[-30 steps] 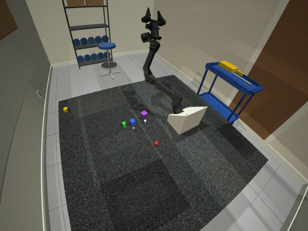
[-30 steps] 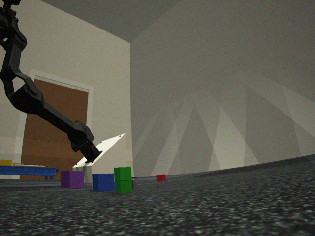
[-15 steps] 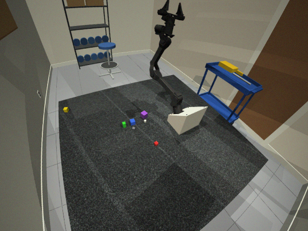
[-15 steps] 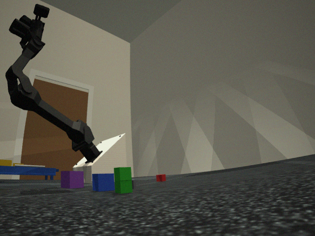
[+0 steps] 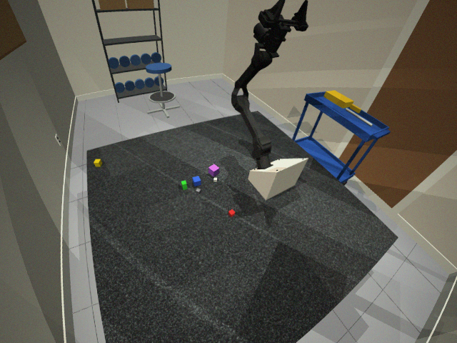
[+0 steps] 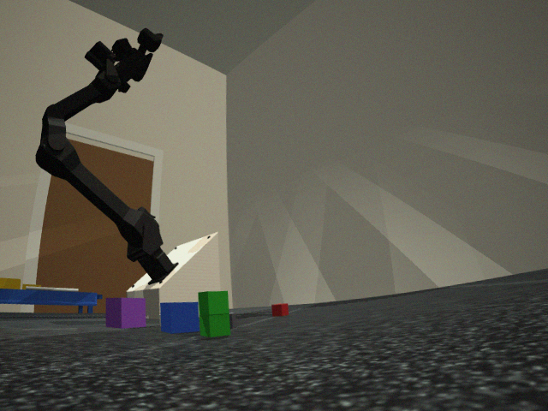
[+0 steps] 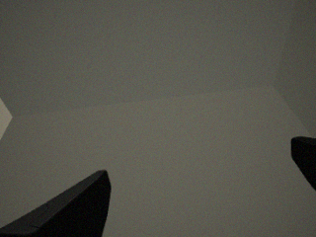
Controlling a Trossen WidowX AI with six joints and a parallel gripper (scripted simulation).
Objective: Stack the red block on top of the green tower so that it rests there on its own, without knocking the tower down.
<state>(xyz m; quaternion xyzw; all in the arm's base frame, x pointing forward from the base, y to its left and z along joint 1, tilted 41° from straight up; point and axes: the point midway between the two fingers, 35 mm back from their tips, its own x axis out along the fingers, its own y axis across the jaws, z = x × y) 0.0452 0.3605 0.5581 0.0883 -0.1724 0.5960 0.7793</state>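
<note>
My gripper tip is now 280 mm short of the red block, 150 mm to the right of it and 780 mm above it. The rest, counted from my gripper tip: purple block (200 mm ahead, 110 mm to the right, 770 mm below); yellow block (720 mm ahead, 520 mm to the right, 770 mm below); blue block (320 mm ahead, 90 mm to the right, 770 mm below).
</note>
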